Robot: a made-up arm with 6 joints. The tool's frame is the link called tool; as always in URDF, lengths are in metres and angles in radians. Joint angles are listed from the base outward.
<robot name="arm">
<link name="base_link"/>
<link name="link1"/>
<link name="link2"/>
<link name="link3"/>
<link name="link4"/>
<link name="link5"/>
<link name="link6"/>
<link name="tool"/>
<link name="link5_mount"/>
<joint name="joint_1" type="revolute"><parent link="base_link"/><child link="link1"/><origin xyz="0.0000 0.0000 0.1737" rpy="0.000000 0.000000 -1.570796"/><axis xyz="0 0 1"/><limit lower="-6.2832" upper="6.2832"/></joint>
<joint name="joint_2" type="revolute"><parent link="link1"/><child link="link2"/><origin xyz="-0.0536 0.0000 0.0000" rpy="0.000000 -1.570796 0.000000"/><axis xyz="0 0 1"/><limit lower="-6.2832" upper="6.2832"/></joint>
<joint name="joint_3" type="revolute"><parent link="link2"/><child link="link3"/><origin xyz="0.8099 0.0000 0.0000" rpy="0.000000 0.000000 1.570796"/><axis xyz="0 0 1"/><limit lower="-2.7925" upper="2.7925"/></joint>
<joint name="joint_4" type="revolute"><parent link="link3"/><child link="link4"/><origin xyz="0.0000 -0.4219 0.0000" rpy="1.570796 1.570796 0.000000"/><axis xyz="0 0 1"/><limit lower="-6.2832" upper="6.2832"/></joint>
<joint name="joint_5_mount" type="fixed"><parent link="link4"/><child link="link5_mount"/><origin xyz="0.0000 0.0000 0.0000"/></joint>
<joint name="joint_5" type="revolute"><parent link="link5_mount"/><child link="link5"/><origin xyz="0.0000 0.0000 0.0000" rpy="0.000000 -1.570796 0.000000"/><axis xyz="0 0 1"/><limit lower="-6.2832" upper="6.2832"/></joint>
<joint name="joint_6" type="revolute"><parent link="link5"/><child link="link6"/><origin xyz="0.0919 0.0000 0.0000" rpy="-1.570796 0.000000 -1.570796"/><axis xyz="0 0 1"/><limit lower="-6.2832" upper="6.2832"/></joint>
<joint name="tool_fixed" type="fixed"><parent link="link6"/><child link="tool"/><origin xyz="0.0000 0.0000 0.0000" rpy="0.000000 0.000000 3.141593"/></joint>
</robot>
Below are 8 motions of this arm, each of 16 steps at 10 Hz.
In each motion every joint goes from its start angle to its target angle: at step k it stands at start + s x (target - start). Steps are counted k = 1, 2, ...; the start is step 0. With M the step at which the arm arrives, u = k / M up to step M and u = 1 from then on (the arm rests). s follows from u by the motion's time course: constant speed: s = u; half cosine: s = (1 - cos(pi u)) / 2; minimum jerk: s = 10 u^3 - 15 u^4 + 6 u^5.
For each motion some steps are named. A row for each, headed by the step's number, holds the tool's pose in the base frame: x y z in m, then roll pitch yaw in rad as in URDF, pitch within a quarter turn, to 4 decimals.
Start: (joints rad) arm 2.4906 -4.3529 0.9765 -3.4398 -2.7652 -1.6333
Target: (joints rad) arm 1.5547 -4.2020 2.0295 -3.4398 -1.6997 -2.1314
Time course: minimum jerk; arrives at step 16
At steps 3, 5, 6, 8, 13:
3: -0.6250 0.4676 -0.4563 -0.5988 0.0026 -2.0453
5: -0.5126 0.4915 -0.4769 -0.5808 -0.0786 -2.2192
6: -0.4334 0.4960 -0.4854 -0.5634 -0.1363 -2.3509
8: -0.2642 0.4705 -0.4838 -0.5062 -0.2646 -2.6833
13: -0.0370 0.3355 -0.3972 -0.3208 -0.4538 2.8356

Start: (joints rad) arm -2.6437 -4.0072 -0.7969 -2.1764 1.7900 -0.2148
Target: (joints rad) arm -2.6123 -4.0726 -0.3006 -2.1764 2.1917 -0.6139
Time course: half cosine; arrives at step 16
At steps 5, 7, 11, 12, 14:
5: -0.9003 -0.4765 -0.2940 -0.9937 -0.0845 0.0827
7: -0.8987 -0.4843 -0.3181 -0.9695 -0.1756 -0.0140
11: -0.8878 -0.4977 -0.3659 -0.8819 -0.3443 -0.2341
12: -0.8844 -0.5000 -0.3751 -0.8581 -0.3737 -0.2825
14: -0.8790 -0.5029 -0.3879 -0.8208 -0.4126 -0.3543

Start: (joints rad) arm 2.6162 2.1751 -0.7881 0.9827 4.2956 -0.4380
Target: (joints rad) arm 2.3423 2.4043 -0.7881 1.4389 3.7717 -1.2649
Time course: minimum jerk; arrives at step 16
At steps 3, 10, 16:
3: -0.8761 0.5429 -0.1843 1.1547 0.0443 1.9986
10: -0.6964 0.6270 -0.3677 1.3250 0.8238 1.4203
16: -0.6219 0.6396 -0.4345 1.2747 1.1691 1.1263

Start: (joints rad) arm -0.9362 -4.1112 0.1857 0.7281 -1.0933 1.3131
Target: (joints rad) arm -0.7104 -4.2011 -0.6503 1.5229 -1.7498 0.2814
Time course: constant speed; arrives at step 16
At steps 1, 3, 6, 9, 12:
1: 0.6327 -0.8425 -0.5433 1.3636 -0.2363 -0.0084
3: 0.6656 -0.8485 -0.4892 1.2658 -0.2541 -0.0977
6: 0.7098 -0.8453 -0.4082 1.1845 -0.3101 -0.2588
9: 0.7480 -0.8289 -0.3296 1.1944 -0.3805 -0.4437
12: 0.7805 -0.8014 -0.2549 1.2981 -0.4332 -0.6420

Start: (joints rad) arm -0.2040 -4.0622 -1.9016 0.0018 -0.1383 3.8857
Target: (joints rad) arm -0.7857 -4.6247 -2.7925 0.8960 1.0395 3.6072
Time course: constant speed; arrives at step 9
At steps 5, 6, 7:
5: 0.5253 -0.2187 0.3673 0.1464 -0.1903 -2.6542
6: 0.4758 -0.2177 0.3757 0.2566 -0.2518 -2.7258
7: 0.4322 -0.2130 0.3743 0.3864 -0.3150 -2.8338

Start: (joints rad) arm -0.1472 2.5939 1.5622 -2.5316 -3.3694 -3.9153
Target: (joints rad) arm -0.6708 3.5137 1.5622 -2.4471 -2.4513 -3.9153
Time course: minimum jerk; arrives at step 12
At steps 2, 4, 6, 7, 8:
2: 0.1245 0.0231 -0.7096 -1.2005 0.2201 -1.7716
4: -0.0123 0.0567 -0.7055 -1.2311 0.1669 -1.7911
6: -0.2135 0.1649 -0.6484 -1.2904 0.1131 -1.8021
7: -0.2987 0.2431 -0.5938 -1.3228 0.1047 -1.8001
8: -0.3588 0.3211 -0.5317 -1.3500 0.1098 -1.7958

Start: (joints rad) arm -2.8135 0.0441 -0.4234 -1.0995 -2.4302 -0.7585
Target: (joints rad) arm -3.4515 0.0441 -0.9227 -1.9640 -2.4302 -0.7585
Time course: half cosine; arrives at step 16
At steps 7, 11, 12, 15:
7: 0.1713 -0.1012 1.2734 2.3153 0.0150 -0.4078
11: 0.1787 -0.1443 1.2446 2.0432 0.0508 -0.9118
12: 0.1786 -0.1534 1.2383 1.9835 0.0458 -1.0093
15: 0.1772 -0.1700 1.2262 1.8738 0.0263 -1.1797

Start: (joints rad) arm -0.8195 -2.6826 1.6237 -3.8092 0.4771 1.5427
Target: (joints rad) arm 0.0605 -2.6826 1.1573 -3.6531 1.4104 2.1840
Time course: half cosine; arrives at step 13
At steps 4, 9, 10, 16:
4: -0.6190 0.5594 -0.3978 1.7423 0.4652 -2.5084
9: -0.7996 0.2032 -0.5589 2.4422 0.2601 -2.2082
10: -0.8055 0.1389 -0.5817 2.5418 0.2670 -2.1885
16: -0.8030 0.0495 -0.6115 2.6727 0.2984 -2.1651

